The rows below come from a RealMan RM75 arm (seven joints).
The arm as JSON. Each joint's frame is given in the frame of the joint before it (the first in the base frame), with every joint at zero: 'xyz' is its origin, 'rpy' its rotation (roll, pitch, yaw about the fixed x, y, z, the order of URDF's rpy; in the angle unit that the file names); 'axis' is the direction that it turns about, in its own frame. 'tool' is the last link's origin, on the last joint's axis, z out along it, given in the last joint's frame.
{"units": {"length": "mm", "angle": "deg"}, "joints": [
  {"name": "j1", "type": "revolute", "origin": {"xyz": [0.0, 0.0, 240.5], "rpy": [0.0, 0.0, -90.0]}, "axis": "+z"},
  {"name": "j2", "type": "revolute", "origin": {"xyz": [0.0, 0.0, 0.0], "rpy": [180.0, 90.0, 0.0]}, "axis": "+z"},
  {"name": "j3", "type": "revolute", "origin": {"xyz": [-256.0, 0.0, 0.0], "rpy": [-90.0, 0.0, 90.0]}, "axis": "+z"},
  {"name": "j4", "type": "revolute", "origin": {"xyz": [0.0, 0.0, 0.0], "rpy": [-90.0, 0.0, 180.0]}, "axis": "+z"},
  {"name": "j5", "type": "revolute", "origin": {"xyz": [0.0, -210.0, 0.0], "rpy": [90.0, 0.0, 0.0]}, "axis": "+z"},
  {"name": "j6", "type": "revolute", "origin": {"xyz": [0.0, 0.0, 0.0], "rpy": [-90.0, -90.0, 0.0]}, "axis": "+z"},
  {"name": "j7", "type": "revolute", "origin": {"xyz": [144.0, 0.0, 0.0], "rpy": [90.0, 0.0, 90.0]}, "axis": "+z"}
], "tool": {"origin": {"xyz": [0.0, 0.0, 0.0], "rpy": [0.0, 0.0, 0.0]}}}
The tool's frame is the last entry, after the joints.
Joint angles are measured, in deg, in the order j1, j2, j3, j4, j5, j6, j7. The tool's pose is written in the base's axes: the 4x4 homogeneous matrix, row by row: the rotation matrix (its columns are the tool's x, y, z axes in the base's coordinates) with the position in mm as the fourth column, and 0 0 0 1 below. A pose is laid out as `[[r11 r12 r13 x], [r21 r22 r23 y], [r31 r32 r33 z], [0 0 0 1]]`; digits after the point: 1 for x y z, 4 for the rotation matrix.
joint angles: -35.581 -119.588 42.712 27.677 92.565 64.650 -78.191
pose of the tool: [[0.6051 0.7067 0.3667 -250.1], [0.3335 -0.6432 0.6893 397.3], [0.7230 -0.2948 -0.6248 -5.4], [0 0 0 1]]
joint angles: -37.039 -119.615 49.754 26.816 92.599 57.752 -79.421
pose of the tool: [[0.6649 0.6912 0.2830 -247.5], [0.3808 -0.6397 0.6677 404.3], [0.6426 -0.3362 -0.6885 -24.6], [0 0 0 1]]
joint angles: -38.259 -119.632 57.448 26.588 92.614 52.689 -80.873
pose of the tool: [[0.7273 0.6506 0.2185 -242.0], [0.4051 -0.6639 0.6286 407.1], [0.5540 -0.3687 -0.7464 -42.5], [0 0 0 1]]
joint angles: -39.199 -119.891 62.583 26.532 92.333 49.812 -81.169
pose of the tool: [[0.7709 0.6091 0.1864 -235.4], [0.4017 -0.6920 0.5998 407.7], [0.4943 -0.3875 -0.7781 -55.3], [0 0 0 1]]
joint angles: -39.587 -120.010 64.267 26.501 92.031 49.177 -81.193
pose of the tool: [[0.7836 0.5939 0.1823 -231.9], [0.3971 -0.7045 0.5882 407.7], [0.4778 -0.3886 -0.7879 -59.8], [0 0 0 1]]
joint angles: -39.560 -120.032 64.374 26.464 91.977 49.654 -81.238
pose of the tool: [[0.7827 0.5933 0.1881 -231.1], [0.3979 -0.7094 0.5818 406.5], [0.4786 -0.3806 -0.7913 -60.6], [0 0 0 1]]
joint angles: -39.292 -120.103 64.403 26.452 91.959 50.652 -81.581
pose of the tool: [[0.7763 0.5983 0.1984 -231.0], [0.4048 -0.7145 0.5706 403.6], [0.4832 -0.3626 -0.7969 -62.0], [0 0 0 1]]
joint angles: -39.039 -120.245 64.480 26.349 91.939 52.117 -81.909
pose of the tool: [[0.7692 0.6018 0.2148 -229.8], [0.4126 -0.7245 0.5522 399.3], [0.4879 -0.3362 -0.8056 -64.5], [0 0 0 1]]
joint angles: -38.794 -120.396 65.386 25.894 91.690 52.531 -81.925
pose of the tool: [[0.7685 0.6024 0.2158 -230.9], [0.4226 -0.7310 0.5358 394.7], [0.4805 -0.3205 -0.8163 -69.2], [0 0 0 1]]
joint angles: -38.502 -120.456 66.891 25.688 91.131 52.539 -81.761
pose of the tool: [[0.7735 0.5968 0.2131 -231.7], [0.4264 -0.7389 0.5217 390.9], [0.4689 -0.3127 -0.8261 -73.3], [0 0 0 1]]
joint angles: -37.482 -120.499 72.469 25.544 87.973 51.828 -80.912
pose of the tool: [[0.7896 0.5779 0.2065 -233.3], [0.4276 -0.7595 0.4903 381.1], [0.4401 -0.2988 -0.8468 -84.0], [0 0 0 1]]
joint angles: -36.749 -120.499 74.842 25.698 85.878 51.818 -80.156
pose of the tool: [[0.7921 0.5721 0.2130 -233.8], [0.4246 -0.7670 0.4810 376.5], [0.4386 -0.2905 -0.8504 -87.4], [0 0 0 1]]
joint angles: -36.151 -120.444 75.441 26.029 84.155 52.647 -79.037
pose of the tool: [[0.7893 0.5676 0.2343 -232.7], [0.4131 -0.7731 0.4813 374.4], [0.4543 -0.2831 -0.8446 -86.5], [0 0 0 1]]
